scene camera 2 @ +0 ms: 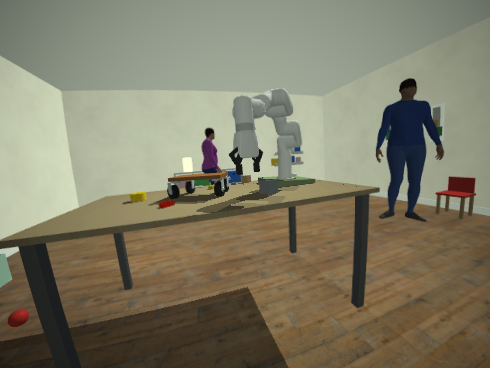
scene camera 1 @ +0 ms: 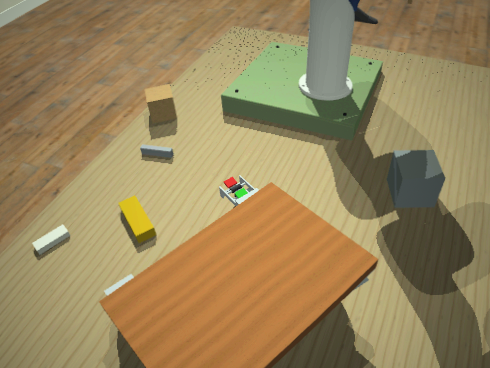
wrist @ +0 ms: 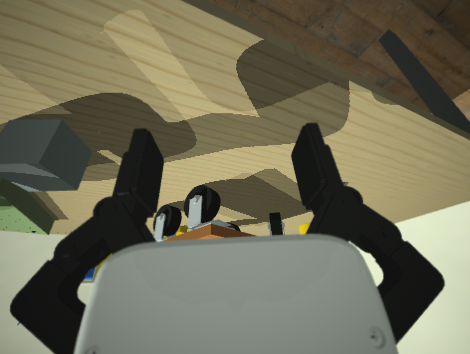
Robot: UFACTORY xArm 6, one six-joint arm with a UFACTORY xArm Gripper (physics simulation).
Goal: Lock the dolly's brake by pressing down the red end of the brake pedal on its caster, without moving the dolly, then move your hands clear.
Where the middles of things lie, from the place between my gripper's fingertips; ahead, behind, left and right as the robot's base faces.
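Positions from my hand: dark grey block (scene camera 1: 415,178), 10 cm below, 22 cm behind, 22 cm to the right; tan block (scene camera 1: 160,102), 11 cm below, 34 cm behind, 79 cm to the right; dolly (scene camera 1: 257,280), 8 cm below, 11 cm ahead, 45 cm to the right. Going by their middles, of the things named here the dark grey block is the nearest to my hand and the tan block the farthest from it.
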